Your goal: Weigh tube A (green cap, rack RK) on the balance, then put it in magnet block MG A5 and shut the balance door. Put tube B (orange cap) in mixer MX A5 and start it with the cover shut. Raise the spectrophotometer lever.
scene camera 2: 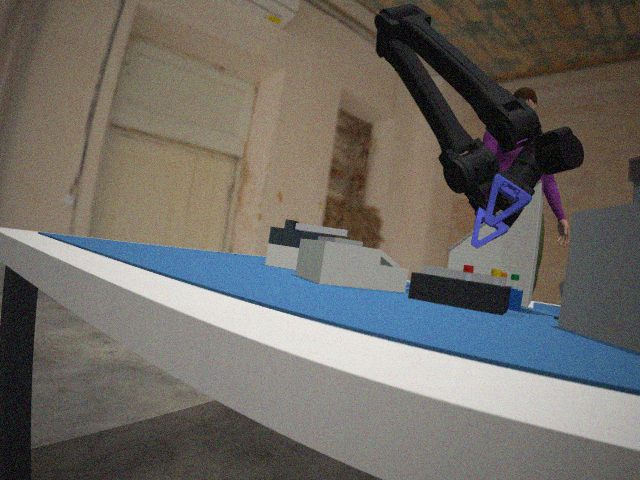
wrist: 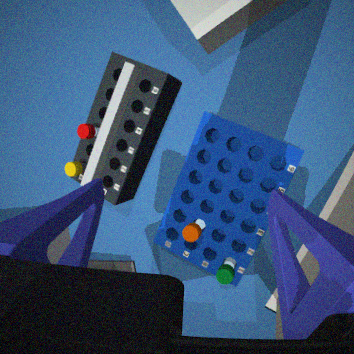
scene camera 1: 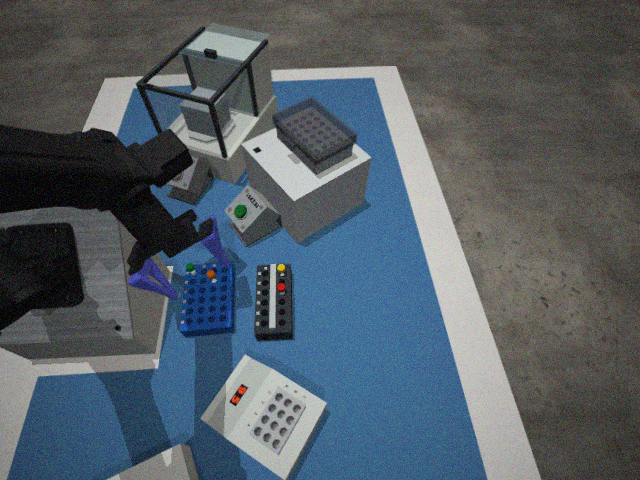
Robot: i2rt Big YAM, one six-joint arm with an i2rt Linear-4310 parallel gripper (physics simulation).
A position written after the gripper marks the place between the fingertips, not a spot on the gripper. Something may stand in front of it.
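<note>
The gripper (scene camera 1: 202, 282) is visible, also at (scene camera 2: 480, 236) and at (wrist: 185, 192). A dark cover (scene camera 1: 317, 132) is visible, as is a PRINT button box (scene camera 1: 188, 186).
</note>
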